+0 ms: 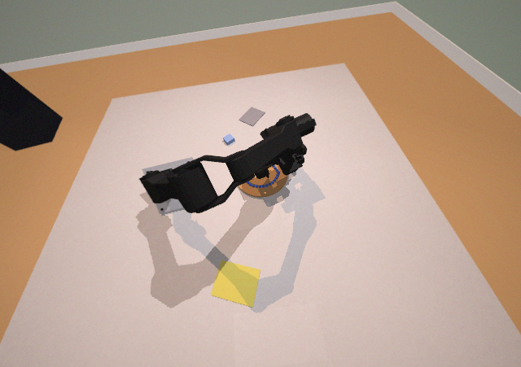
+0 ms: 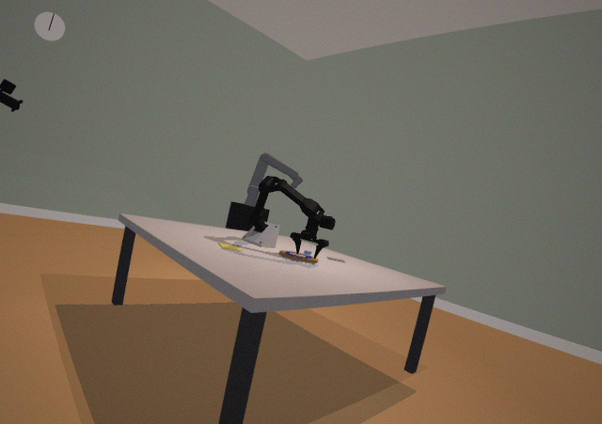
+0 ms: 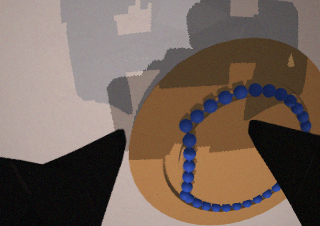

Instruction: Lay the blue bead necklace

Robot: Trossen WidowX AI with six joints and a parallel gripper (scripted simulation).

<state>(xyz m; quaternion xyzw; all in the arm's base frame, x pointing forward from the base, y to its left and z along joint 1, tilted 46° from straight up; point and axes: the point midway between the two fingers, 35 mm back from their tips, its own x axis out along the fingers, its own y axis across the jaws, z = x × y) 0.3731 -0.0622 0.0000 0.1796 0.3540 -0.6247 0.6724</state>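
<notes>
Right now the round bead board is 6 cm behind my gripper tip, 3 cm to the left of it and 1 cm below it. Also, from my gripper tip: yellow square patch 22 cm behind, 30 cm to the right, 2 cm below; flat grey tile 2 cm behind, 33 cm to the left, 2 cm below; light blue cube 15 cm behind, 22 cm to the left, 1 cm below.
</notes>
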